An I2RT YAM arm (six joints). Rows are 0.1 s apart.
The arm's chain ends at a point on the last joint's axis. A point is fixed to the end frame.
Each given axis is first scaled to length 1.
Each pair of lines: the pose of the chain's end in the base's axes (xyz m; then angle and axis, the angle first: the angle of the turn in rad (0 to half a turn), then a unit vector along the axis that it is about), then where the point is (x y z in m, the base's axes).
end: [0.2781, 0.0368, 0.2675, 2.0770, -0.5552, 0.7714, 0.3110]
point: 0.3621 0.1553 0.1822
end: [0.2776, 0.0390, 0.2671, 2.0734, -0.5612, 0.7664, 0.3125]
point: 0.3610 0.1585 0.1826
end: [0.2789, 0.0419, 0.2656, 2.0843, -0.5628, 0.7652, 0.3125]
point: 0.3610 0.1613 0.1797
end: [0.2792, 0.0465, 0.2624, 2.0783, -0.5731, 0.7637, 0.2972]
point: 0.3636 0.1638 0.1759
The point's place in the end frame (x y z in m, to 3 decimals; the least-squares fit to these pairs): 0.034 -0.018 0.164
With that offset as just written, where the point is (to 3 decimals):
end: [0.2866, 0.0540, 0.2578, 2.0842, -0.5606, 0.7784, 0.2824]
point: 0.374 0.167 0.169
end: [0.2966, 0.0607, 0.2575, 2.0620, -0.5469, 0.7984, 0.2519]
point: 0.393 0.166 0.168
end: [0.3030, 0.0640, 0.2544, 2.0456, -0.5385, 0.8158, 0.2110]
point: 0.409 0.159 0.164
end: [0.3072, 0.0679, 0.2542, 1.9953, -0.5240, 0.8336, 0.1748]
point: 0.424 0.154 0.168
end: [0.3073, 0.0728, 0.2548, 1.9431, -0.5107, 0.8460, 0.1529]
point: 0.432 0.154 0.175
